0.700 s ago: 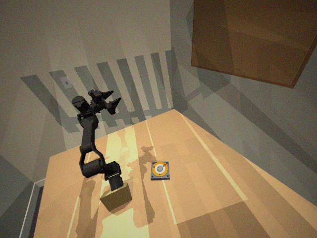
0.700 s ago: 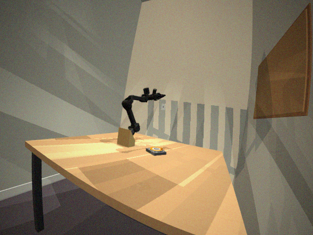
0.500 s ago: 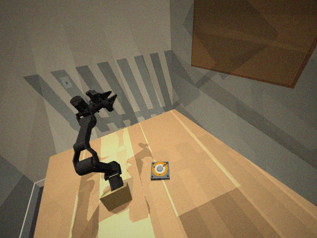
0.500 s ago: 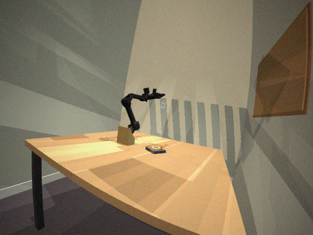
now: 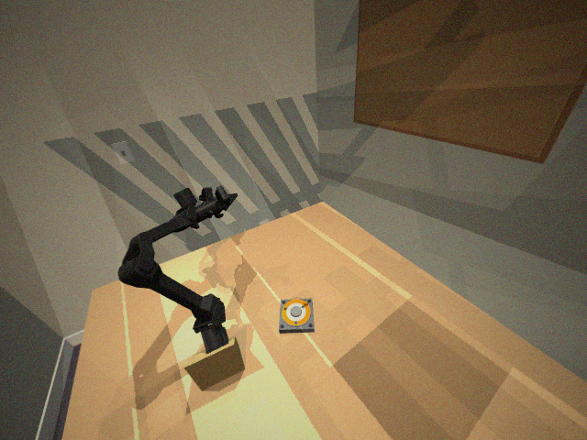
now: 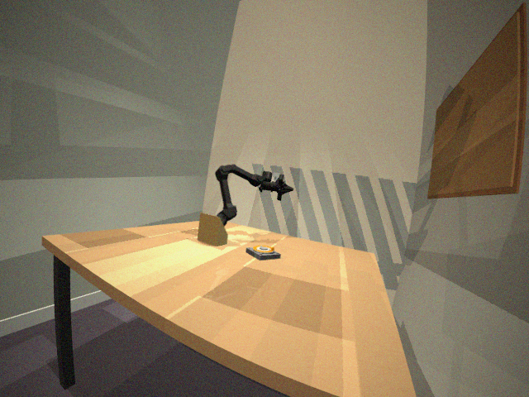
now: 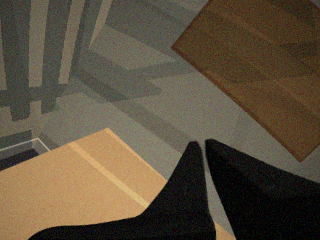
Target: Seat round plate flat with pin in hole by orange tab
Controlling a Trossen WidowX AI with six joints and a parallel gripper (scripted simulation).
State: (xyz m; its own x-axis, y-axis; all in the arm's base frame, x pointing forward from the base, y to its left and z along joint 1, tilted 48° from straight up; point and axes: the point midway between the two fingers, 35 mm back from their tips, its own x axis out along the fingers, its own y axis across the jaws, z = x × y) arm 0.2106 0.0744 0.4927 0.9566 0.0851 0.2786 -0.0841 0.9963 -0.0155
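Right now the square grey base is 42 cm to the right of my gripper tip, 33 cm below it and 1 cm ahead of it.
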